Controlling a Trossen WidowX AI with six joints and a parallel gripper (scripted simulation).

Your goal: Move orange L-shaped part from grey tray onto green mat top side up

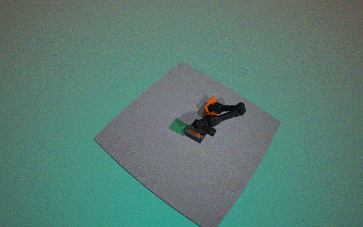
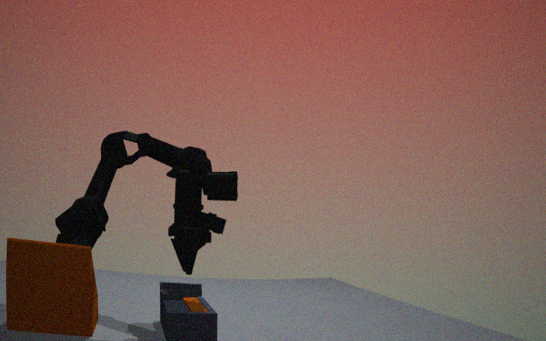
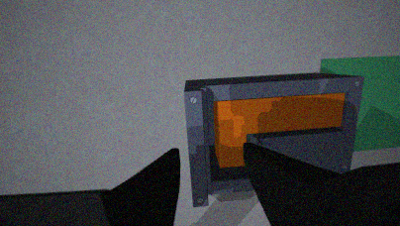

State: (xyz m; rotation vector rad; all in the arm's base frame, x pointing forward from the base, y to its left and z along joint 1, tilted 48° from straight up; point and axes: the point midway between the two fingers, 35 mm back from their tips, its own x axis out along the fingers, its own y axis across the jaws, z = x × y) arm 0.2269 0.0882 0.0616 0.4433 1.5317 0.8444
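Right now my gripper tip is 70 mm above the orange L-shaped part and 50 mm to the left of it. Also, from my gripper tip: green mat 220 mm to the right, 130 mm below, 30 mm ahead.
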